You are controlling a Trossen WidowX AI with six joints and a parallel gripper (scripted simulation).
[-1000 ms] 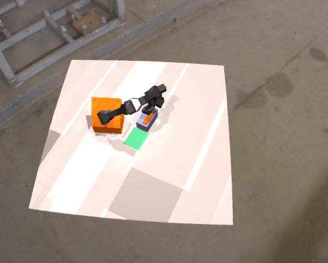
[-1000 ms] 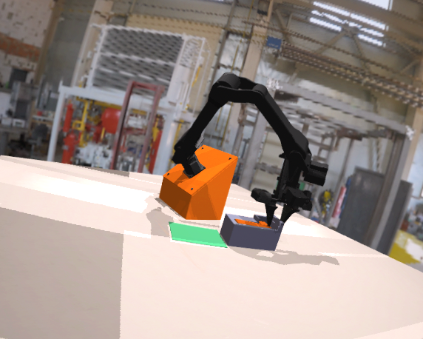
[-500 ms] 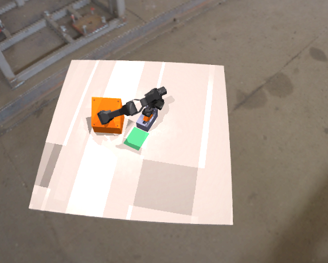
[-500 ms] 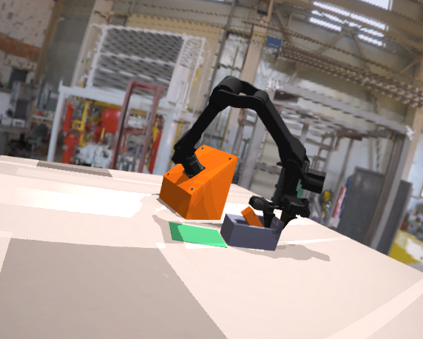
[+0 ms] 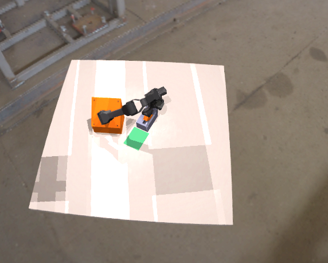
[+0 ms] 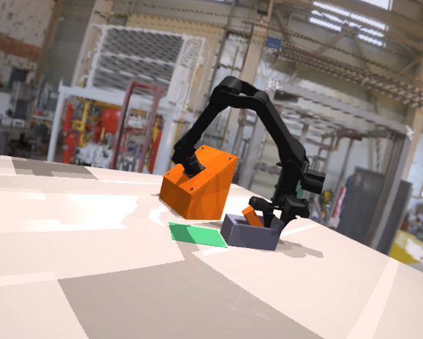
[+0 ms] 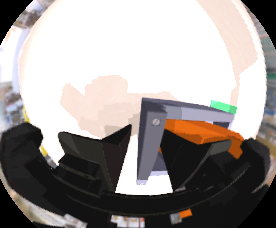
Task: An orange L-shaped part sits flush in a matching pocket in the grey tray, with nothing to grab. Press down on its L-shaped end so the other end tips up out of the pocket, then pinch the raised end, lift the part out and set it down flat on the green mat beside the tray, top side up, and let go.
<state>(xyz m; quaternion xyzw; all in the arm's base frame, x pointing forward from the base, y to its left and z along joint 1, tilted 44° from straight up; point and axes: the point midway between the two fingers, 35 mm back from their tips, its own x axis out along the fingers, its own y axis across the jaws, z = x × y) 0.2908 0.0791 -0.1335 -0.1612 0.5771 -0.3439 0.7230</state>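
The orange L-shaped part lies 2 cm behind my gripper tip, 5 cm to the right of it and 1 cm above it. Round my gripper tip: green mat: 7 cm behind, 21 cm to the right, 5 cm below.
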